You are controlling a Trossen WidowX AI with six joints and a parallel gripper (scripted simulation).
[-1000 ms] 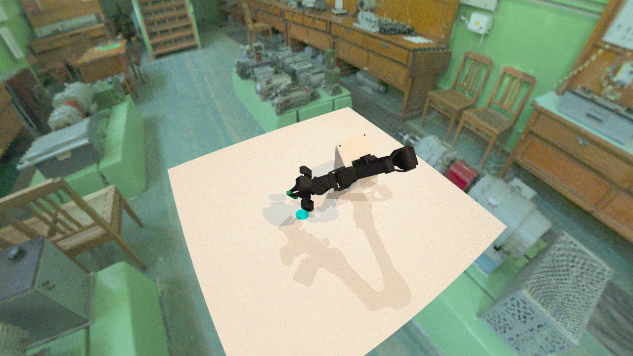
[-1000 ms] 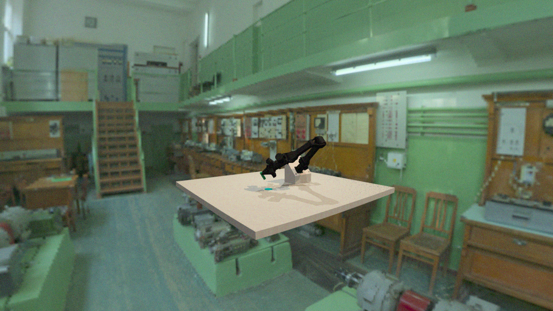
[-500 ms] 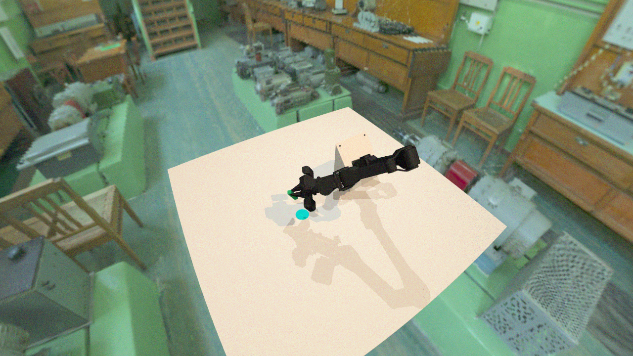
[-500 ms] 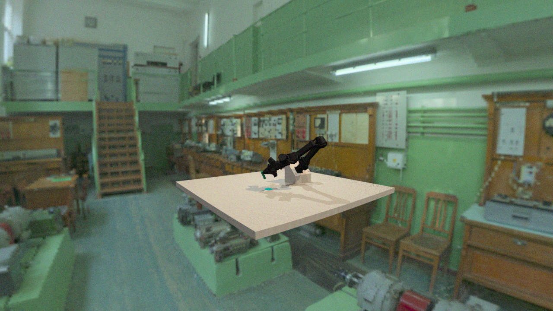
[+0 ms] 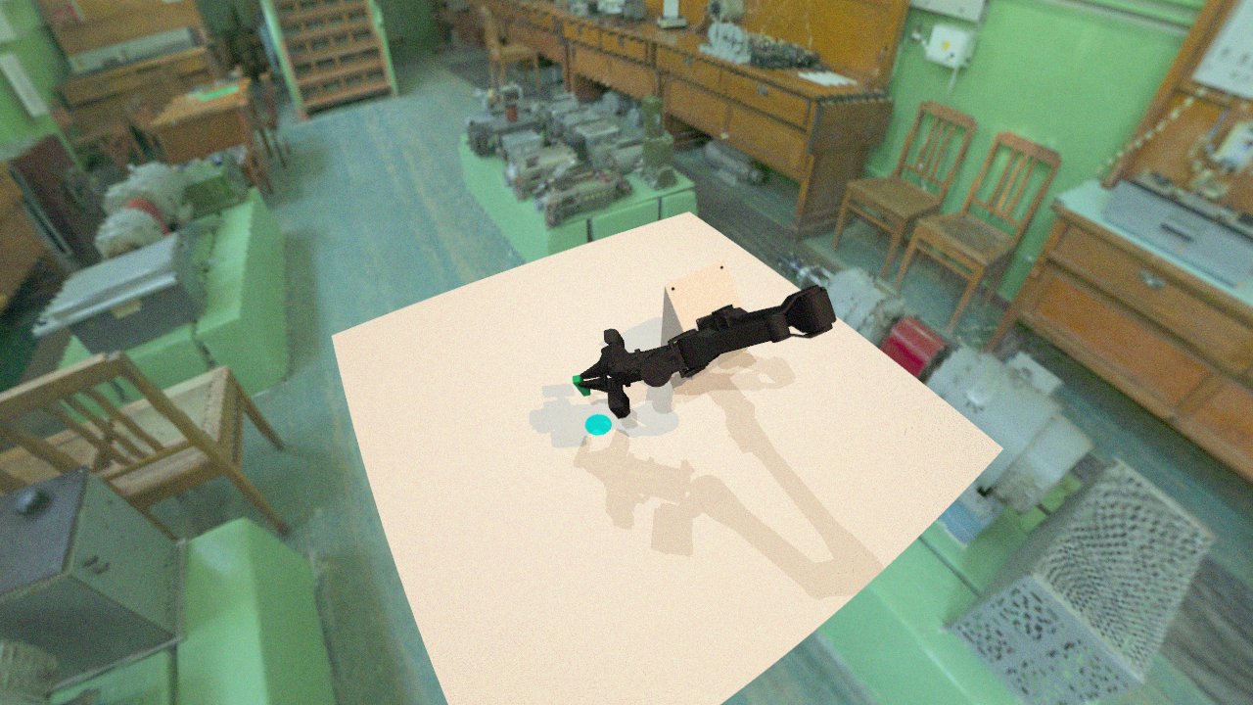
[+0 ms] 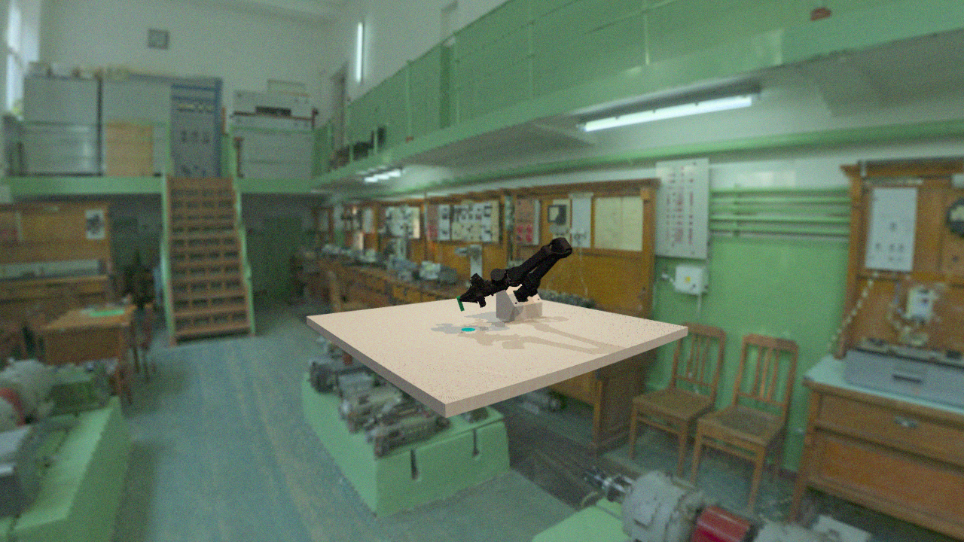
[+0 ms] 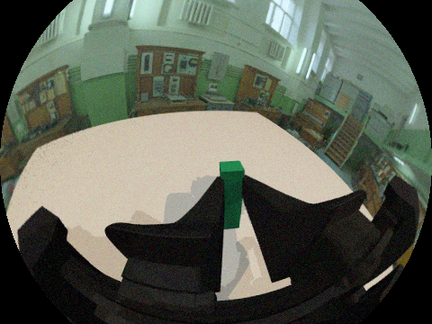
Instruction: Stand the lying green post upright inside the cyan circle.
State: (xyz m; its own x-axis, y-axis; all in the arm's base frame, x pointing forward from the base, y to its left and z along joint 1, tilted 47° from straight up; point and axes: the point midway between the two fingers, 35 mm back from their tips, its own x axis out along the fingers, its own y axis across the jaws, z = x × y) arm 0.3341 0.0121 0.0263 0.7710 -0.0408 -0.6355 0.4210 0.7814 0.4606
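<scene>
The cyan circle lies 13 cm below my gripper tip, 3 cm to the left of it and 3 cm behind it. Also, from my gripper tip: small green post (2 cm below, 1 cm behind).
</scene>
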